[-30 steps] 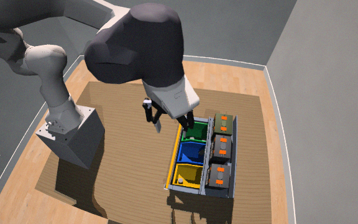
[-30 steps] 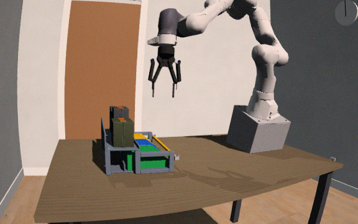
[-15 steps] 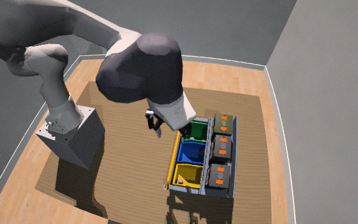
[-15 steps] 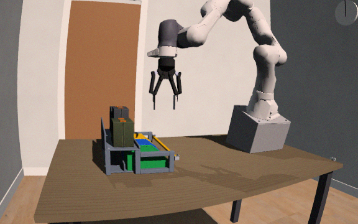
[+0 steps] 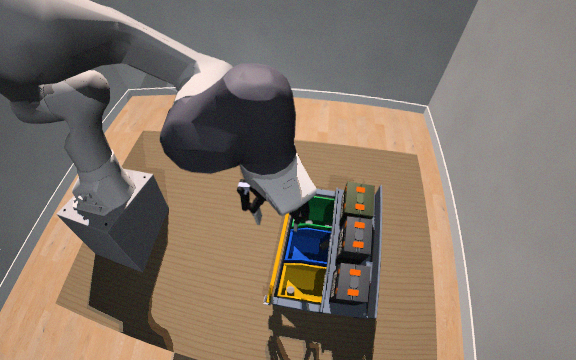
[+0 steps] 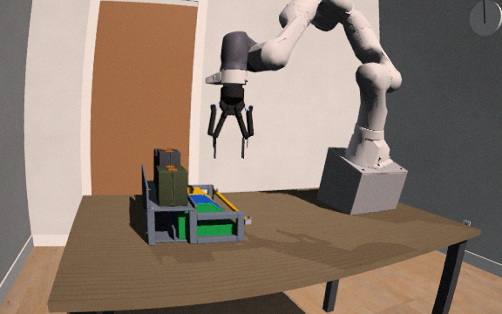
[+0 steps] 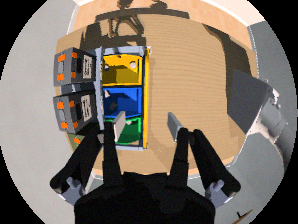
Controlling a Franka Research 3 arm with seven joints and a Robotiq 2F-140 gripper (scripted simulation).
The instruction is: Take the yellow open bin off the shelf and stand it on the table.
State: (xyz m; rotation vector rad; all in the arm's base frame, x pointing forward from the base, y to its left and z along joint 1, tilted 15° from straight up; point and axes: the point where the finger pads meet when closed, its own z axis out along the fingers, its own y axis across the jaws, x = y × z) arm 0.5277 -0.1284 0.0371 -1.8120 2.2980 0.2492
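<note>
Now: the yellow rail 180 mm below my hand. The rest, counted from my hand: yellow open bin: 190 mm below, 130 mm to the right, 80 mm ahead; then blue bin: 190 mm below, 100 mm ahead, 20 mm to the right; then green bin: 190 mm below, 130 mm ahead, 80 mm to the left.
</note>
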